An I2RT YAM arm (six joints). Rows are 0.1 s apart.
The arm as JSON. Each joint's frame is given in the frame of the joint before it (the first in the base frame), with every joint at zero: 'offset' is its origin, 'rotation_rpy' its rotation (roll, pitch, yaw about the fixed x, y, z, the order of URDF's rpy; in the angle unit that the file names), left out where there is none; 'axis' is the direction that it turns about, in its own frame. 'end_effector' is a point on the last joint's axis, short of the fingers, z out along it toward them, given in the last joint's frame.
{
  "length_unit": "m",
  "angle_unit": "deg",
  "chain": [
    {
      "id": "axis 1",
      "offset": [
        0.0,
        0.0,
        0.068
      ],
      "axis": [
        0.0,
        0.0,
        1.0
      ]
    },
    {
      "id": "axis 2",
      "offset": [
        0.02,
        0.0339,
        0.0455
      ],
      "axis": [
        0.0,
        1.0,
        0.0
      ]
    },
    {
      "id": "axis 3",
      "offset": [
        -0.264,
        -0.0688,
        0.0
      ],
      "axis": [
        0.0,
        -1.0,
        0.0
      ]
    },
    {
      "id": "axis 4",
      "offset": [
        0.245,
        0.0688,
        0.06
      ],
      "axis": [
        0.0,
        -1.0,
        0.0
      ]
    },
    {
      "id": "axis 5",
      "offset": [
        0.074,
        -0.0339,
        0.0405
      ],
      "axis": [
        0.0,
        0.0,
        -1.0
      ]
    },
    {
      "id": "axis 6",
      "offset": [
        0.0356,
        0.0,
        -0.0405
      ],
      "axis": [
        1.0,
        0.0,
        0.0
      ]
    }
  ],
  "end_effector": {
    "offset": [
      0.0,
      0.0,
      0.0
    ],
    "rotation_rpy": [
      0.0,
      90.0,
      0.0
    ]
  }
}
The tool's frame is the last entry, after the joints.
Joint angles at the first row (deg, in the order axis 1, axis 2, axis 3, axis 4, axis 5, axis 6):
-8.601 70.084 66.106 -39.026 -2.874 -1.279
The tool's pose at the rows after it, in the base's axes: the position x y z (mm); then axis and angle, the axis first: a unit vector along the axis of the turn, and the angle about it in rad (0 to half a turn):
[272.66 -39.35 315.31 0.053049 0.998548 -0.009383 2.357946]
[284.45 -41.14 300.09 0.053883 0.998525 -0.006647 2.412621]
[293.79 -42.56 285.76 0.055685 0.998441 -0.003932 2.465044]
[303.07 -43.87 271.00 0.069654 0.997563 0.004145 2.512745]
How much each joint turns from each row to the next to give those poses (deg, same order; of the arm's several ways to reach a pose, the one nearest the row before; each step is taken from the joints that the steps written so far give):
0.001 3.935 0.000 1.771 -0.131 0.001
-0.002 3.409 0.000 0.262 -0.001 -0.001
0.002 3.016 0.000 0.000 0.023 0.110
-0.001 3.083 0.002 0.328 -0.154 1.573

